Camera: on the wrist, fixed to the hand. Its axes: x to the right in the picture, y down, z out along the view.
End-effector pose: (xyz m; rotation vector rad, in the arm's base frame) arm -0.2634 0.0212 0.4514 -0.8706 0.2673 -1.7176
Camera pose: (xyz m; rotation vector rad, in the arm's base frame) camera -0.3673 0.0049 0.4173 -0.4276 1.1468 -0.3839
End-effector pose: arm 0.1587 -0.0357 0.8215 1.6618 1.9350 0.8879
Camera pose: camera 0.0537 -0.0476 0.8539 -2.4850 -0.2288 -1.7917
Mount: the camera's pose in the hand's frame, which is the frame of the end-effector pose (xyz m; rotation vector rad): 0.0102 -0.0513 -0.0974 -0.4117 0.2903 1.4586
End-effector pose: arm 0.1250 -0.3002 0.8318 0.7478 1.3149 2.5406
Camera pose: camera 0.0630 -0.3353 0.7473 -0.8262 -0.0106 -1.9019
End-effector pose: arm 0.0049 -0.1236 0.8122 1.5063 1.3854 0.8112
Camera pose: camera -0.1019 -0.0977 0.8003 1.9548 -0.0045 2.0662
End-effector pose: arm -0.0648 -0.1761 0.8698 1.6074 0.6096 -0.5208
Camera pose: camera -0.0919 -0.0743 0.8364 1.3197 -0.3288 0.8700
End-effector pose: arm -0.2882 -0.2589 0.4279 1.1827 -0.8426 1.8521
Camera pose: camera -0.2876 -0.1499 0.4096 0.1561 1.8838 -2.3211
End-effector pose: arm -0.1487 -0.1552 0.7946 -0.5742 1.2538 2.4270
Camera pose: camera -0.1142 -0.2065 0.7030 -0.0038 -0.7483 -1.8681
